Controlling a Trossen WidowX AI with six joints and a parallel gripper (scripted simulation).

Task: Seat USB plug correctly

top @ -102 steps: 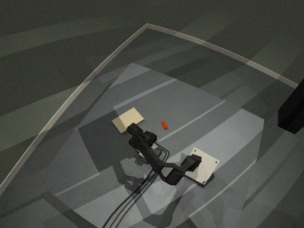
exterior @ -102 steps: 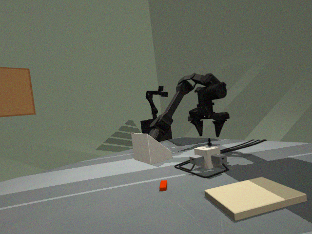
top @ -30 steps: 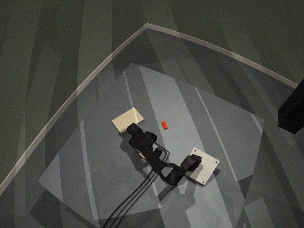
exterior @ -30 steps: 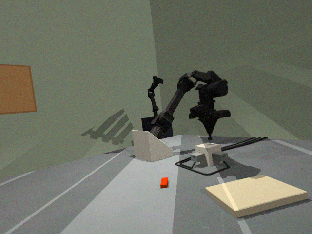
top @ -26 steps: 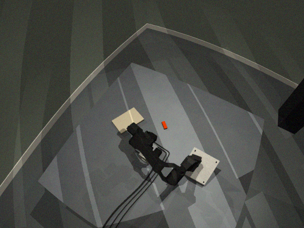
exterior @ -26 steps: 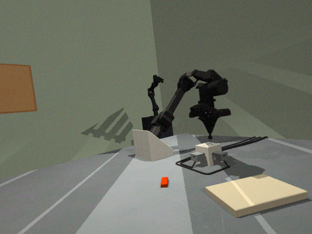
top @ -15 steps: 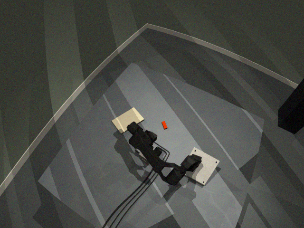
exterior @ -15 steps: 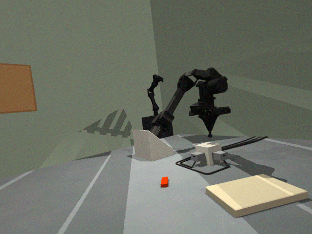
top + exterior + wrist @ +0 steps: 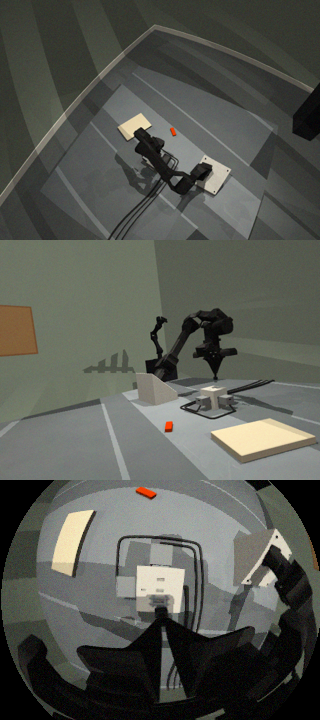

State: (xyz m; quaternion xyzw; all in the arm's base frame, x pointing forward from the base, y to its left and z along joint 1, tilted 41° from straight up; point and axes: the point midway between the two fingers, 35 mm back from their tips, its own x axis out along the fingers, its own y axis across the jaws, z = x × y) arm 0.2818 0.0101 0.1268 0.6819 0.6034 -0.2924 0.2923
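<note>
Now: gripper tip 2 cm above the dark USB plug. Also, from my gripper tip: flat beige slab (25 cm ahead, 21 cm to the right, 13 cm below).
</note>
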